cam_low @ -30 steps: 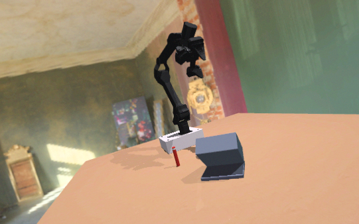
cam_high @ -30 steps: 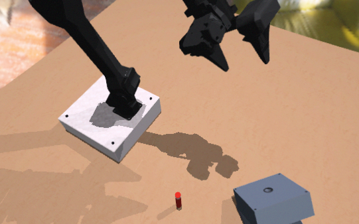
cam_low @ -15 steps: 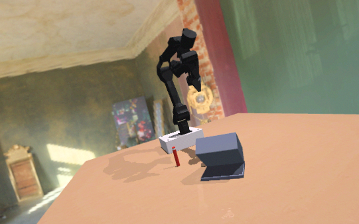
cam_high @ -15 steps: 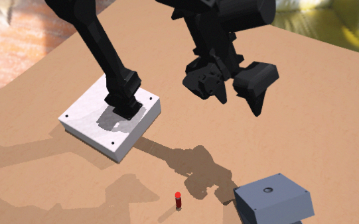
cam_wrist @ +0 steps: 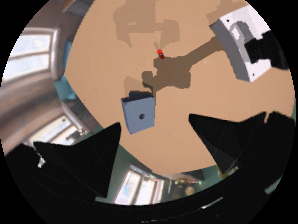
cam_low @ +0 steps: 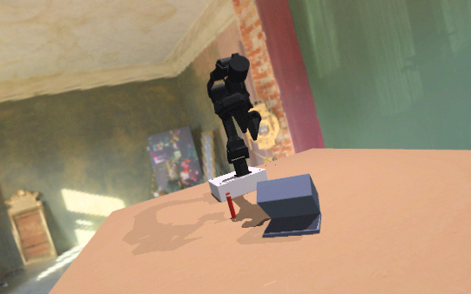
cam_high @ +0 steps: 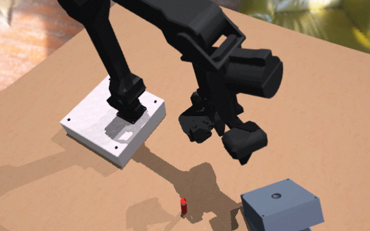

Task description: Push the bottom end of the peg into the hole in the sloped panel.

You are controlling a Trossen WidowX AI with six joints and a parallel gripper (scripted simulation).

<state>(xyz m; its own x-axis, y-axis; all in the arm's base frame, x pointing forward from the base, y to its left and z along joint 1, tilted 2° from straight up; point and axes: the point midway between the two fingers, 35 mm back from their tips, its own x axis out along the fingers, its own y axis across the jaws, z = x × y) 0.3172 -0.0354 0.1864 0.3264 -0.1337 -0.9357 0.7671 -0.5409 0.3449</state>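
Now: gripper tip 60 mm past the red round peg, 100 mm to the left of it and 170 mm above it. Also, from my gripper tip: grey panel block 130 mm ahead, 10 mm to the left, 170 mm below.
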